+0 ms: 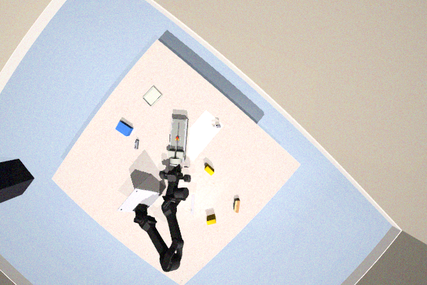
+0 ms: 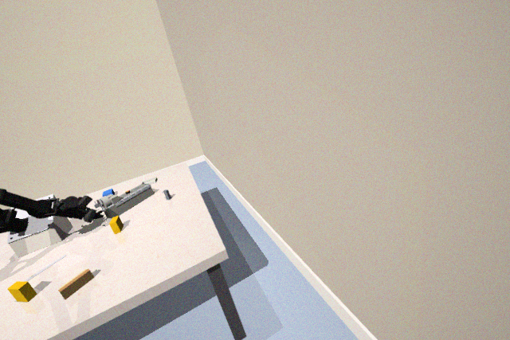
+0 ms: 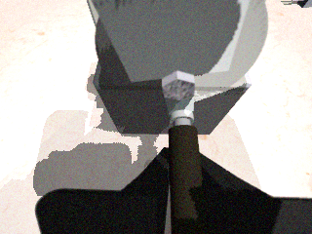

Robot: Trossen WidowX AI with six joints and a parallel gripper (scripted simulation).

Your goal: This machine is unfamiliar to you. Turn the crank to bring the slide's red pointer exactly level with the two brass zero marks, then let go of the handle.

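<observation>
The crank is 4 cm above my gripper tip. The rest, counted from my gripper tip: blue block 10 cm behind, 41 cm to the left, 1 cm below; then dark brown crank handle 1 cm behind, 1 cm to the right, 3 cm above; then red pointer 13 cm ahead, 12 cm to the left, 5 cm above.
</observation>
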